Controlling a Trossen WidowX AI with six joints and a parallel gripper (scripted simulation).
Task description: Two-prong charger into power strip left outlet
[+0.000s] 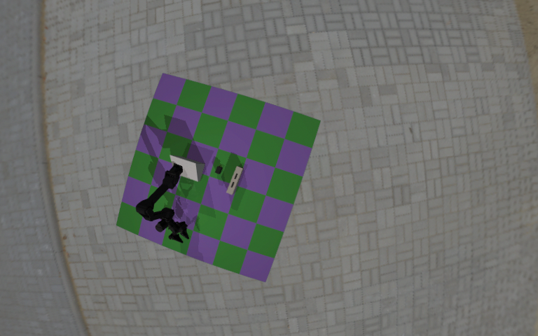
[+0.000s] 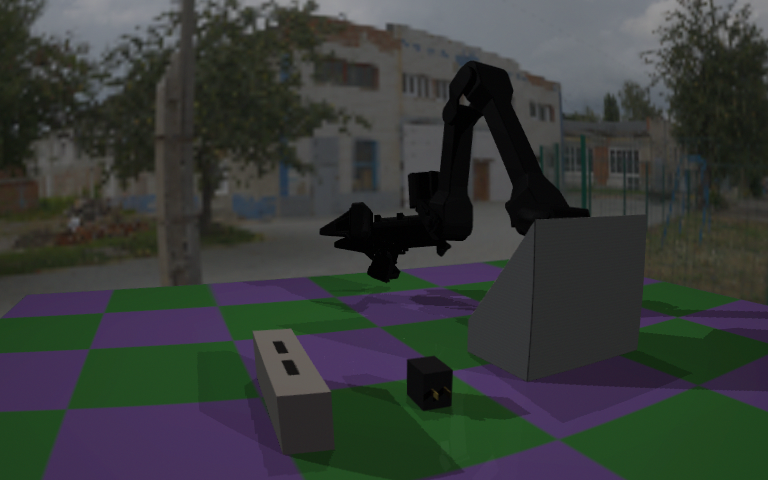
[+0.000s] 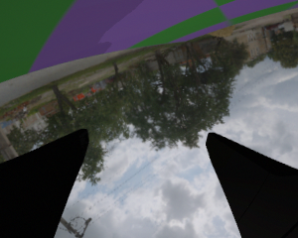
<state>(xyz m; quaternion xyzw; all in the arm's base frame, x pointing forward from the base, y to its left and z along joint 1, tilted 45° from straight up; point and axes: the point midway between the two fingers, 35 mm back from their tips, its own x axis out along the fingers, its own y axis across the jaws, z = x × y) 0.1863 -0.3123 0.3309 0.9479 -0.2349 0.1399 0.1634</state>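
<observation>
My gripper tip is 57 cm to the right of the black two-prong charger, 8 cm above it and 4 cm short of it.
</observation>
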